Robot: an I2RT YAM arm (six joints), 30 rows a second.
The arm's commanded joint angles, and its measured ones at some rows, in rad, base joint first. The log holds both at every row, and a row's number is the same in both.
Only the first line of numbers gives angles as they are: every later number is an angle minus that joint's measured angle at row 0.
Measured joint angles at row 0:
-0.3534 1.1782 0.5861 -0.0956 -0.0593 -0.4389
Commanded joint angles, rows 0 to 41:
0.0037 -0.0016 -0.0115 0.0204 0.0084 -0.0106
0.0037 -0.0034 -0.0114 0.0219 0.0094 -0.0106
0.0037 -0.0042 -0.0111 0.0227 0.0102 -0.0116
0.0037 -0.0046 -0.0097 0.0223 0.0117 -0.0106
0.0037 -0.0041 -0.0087 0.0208 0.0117 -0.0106
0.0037 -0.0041 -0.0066 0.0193 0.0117 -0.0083
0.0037 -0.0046 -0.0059 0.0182 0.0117 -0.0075
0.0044 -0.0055 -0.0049 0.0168 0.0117 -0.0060
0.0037 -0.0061 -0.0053 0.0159 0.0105 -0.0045
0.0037 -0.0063 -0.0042 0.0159 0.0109 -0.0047
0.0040 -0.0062 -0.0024 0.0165 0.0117 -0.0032
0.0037 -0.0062 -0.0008 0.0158 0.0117 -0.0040
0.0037 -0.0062 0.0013 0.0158 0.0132 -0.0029
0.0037 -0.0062 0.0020 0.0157 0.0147 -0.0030
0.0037 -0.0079 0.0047 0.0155 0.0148 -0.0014
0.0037 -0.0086 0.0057 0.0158 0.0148 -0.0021
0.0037 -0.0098 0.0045 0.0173 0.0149 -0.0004
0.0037 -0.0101 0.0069 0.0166 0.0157 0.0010
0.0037 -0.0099 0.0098 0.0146 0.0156 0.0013
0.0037 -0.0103 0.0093 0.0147 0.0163 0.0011
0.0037 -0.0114 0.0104 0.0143 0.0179 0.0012
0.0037 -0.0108 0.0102 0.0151 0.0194 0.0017
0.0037 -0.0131 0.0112 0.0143 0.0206 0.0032
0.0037 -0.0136 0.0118 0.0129 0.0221 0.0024
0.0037 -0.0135 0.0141 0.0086 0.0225 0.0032
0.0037 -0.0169 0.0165 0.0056 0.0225 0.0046
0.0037 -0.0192 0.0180 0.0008 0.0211 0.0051
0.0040 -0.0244 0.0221 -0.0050 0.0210 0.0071
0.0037 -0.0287 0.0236 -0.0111 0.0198 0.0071
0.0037 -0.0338 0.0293 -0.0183 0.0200 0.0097
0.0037 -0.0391 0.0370 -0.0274 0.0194 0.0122
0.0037 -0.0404 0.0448 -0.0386 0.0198 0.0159
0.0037 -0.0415 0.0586 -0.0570 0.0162 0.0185
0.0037 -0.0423 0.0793 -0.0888 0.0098 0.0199
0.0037 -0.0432 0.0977 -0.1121 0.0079 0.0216
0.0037 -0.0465 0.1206 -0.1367 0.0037 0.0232
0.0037 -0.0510 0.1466 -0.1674 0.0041 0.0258
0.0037 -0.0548 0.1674 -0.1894 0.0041 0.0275
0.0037 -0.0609 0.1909 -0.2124 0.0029 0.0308
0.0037 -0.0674 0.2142 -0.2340 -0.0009 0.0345
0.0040 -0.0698 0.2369 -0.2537 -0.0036 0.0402
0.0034 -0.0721 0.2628 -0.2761 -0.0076 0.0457
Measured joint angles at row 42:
0.0000 -0.0454 0.2007 -0.1915 0.0068 0.0168
